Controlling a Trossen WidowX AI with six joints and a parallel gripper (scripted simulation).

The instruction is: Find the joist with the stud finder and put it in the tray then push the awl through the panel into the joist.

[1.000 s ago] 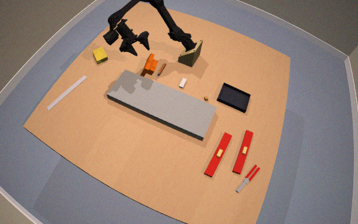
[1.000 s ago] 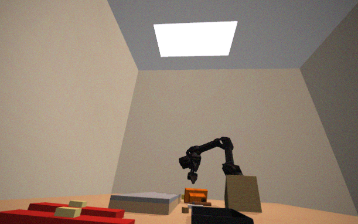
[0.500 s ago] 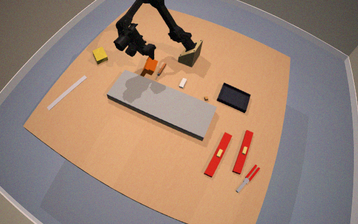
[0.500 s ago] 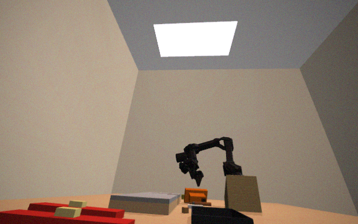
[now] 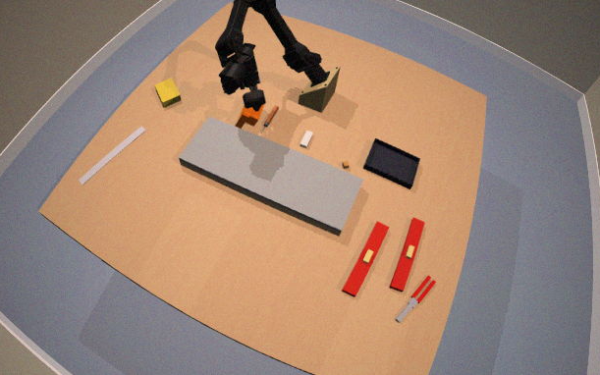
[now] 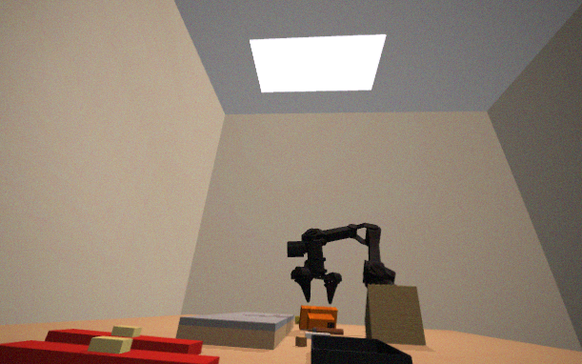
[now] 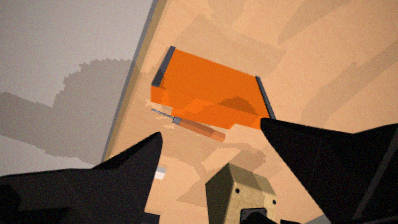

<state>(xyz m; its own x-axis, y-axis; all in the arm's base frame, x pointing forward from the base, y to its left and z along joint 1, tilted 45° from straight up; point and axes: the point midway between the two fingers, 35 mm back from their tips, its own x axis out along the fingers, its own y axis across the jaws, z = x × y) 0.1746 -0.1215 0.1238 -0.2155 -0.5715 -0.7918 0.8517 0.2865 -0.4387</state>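
The orange stud finder is 60 mm below my gripper tip and 20 mm behind it. From my gripper tip the other things lie so: white block 190 mm to the left, 80 mm below, 30 mm ahead; square indicator 60 mm below, 30 mm behind, 10 mm to the left; awl 70 mm below, 50 mm to the left, 10 mm ahead.
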